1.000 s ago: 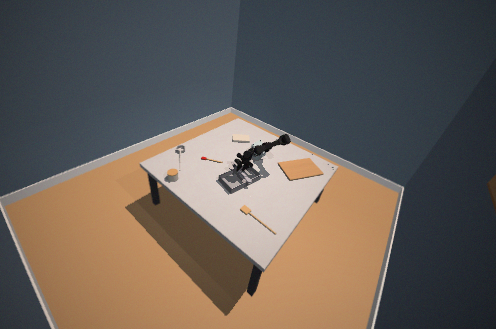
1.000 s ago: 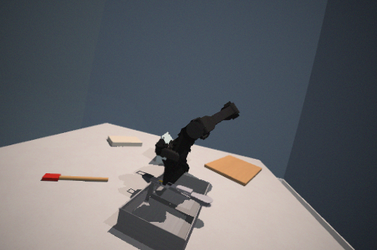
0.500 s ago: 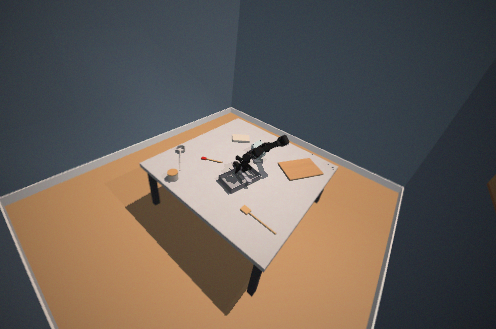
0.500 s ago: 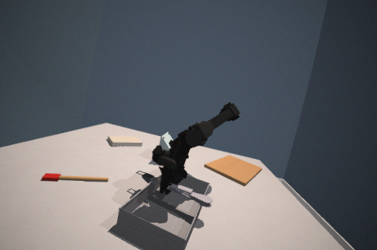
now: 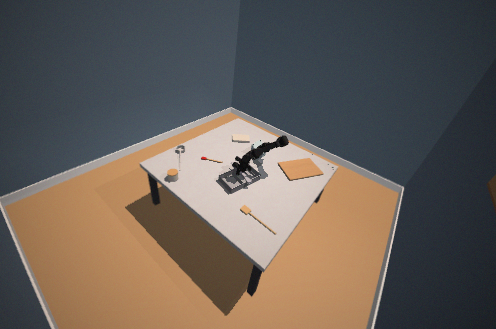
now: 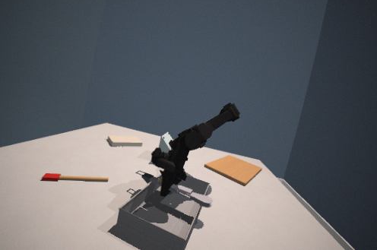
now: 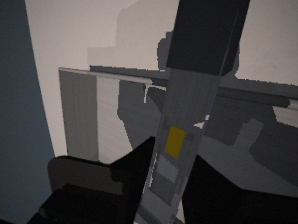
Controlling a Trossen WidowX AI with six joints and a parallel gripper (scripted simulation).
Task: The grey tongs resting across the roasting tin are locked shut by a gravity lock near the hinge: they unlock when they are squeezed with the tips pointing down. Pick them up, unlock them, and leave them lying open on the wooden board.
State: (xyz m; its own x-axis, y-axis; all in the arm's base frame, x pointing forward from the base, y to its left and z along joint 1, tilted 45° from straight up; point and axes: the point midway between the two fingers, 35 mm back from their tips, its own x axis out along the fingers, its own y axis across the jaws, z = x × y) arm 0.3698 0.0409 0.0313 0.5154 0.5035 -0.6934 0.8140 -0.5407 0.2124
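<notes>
Now: the roasting tin 1 cm ahead of my gripper tip and 3 cm to the left of it. The rest, counted from my gripper tip: red-headed wooden spatula (1 cm ahead, 33 cm to the right, 2 cm below); then yellow lock piece (2 cm behind, 2 cm to the right, 3 cm above); then cork-coloured pot (38 cm ahead, 35 cm to the right).
</notes>
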